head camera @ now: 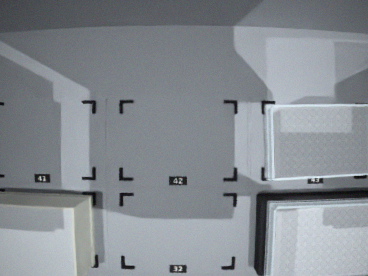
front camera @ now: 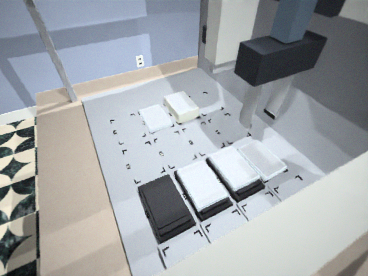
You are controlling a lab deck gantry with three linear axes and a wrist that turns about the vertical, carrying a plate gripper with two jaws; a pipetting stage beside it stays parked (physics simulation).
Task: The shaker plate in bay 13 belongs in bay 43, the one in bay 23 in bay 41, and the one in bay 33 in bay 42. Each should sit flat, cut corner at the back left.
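Frame: origin at the robot's base, x left, y back, z up, level; metres.
Seen in the pictures: gripper, fingertip midpoint: (front camera: 257,119); robot's base, origin of the base link: (front camera: 111,121).
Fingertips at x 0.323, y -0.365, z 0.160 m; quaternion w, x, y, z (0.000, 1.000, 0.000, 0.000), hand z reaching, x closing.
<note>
Offsets run from my fingertips to a thing's middle. "spot": to the spot under its first point.
In the front view, my gripper (front camera: 258,119) is open and empty, its jaws hanging above the back of the deck. It does not show in the head view. A clear plate @[dx +0.041, dy -0.027, dz -0.151 m] (front camera: 262,159) (head camera: 317,142) lies in bay 43, turned slightly against its corner marks. One plate @[dx -0.172, dy -0.026, dz -0.131 m] (front camera: 202,186) rests on the black shaker in bay 23. Another plate @[dx -0.065, dy -0.022, dz -0.131 m] (front camera: 235,165) (head camera: 320,240) rests on the shaker @[spot: dx -0.068, dy +0.046, dz -0.142 m] (head camera: 260,240) in bay 33. The shaker @[dx -0.279, dy -0.031, dz -0.145 m] (front camera: 162,205) in bay 13 carries no plate. Bay 42 @[spot: dx +0.036, dy +0.138, dz -0.160 m] (head camera: 177,145) and the visible part of bay 41 @[spot: dx +0.041, dy +0.316, dz -0.160 m] (head camera: 30,140) hold no plate. The cut corners cannot be made out.
A cream block @[dx -0.066, dy +0.301, dz -0.139 m] (front camera: 181,107) (head camera: 37,240) stands in front of bay 41. A low white plate @[dx -0.173, dy +0.301, dz -0.153 m] (front camera: 156,118) lies beside it in the front view. Bay 32 @[spot: dx -0.076, dy +0.138, dz -0.160 m] (head camera: 177,240) lies between the cream block and the bay 33 shaker. The pale pipetting stage (front camera: 227,35) hangs behind the gripper.
</note>
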